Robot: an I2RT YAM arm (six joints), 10 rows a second.
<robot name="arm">
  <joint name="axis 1" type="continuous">
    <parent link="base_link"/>
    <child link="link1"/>
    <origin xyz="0 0 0.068"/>
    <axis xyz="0 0 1"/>
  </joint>
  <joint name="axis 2" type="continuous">
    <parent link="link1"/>
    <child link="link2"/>
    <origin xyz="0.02 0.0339 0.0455"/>
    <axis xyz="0 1 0"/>
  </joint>
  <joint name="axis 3" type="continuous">
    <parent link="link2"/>
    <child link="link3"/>
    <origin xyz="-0.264 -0.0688 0"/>
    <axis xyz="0 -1 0"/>
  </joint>
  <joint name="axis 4" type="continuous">
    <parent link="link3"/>
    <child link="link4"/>
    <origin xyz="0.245 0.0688 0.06"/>
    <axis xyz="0 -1 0"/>
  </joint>
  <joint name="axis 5" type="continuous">
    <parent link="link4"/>
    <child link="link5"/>
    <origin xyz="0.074 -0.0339 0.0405"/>
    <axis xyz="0 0 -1"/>
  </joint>
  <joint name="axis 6" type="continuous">
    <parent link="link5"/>
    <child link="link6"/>
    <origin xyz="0.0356 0 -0.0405"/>
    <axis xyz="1 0 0"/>
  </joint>
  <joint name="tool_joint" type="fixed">
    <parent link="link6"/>
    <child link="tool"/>
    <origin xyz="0 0 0" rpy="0 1.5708 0"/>
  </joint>
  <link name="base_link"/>
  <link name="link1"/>
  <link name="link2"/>
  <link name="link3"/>
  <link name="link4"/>
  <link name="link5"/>
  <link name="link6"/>
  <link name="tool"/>
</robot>
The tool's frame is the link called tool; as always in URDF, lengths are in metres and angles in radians. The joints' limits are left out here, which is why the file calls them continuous.
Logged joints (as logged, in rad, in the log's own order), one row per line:
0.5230, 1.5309, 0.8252, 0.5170, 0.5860, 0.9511
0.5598, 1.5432, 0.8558, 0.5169, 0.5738, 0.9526
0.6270, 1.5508, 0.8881, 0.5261, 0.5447, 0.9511
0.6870, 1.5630, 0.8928, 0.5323, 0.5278, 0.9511
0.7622, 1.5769, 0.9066, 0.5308, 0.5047, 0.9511
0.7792, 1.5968, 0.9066, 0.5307, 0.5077, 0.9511
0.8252, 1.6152, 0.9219, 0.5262, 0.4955, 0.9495
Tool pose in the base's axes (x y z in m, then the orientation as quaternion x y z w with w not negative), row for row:
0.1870, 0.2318, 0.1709, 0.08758, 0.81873, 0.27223, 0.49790
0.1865, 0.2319, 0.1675, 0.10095, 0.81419, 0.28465, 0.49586
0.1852, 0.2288, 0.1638, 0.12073, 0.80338, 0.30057, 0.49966
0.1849, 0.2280, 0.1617, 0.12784, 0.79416, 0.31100, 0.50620
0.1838, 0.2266, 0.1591, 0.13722, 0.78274, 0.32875, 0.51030
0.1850, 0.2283, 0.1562, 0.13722, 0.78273, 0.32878, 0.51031
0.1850, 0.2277, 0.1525, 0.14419, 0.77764, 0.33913, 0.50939
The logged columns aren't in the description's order. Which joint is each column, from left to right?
Columns, left to right: axis 4, axis 2, axis 6, axis 5, axis 3, axis 1.
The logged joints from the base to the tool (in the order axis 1, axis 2, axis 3, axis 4, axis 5, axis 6), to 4 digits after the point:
0.9511, 1.5309, 0.5860, 0.5230, 0.5170, 0.8252
0.9526, 1.5432, 0.5738, 0.5598, 0.5169, 0.8558
0.9511, 1.5508, 0.5447, 0.6270, 0.5261, 0.8881
0.9511, 1.5630, 0.5278, 0.6870, 0.5323, 0.8928
0.9511, 1.5769, 0.5047, 0.7622, 0.5308, 0.9066
0.9511, 1.5968, 0.5077, 0.7792, 0.5307, 0.9066
0.9495, 1.6152, 0.4955, 0.8252, 0.5262, 0.9219

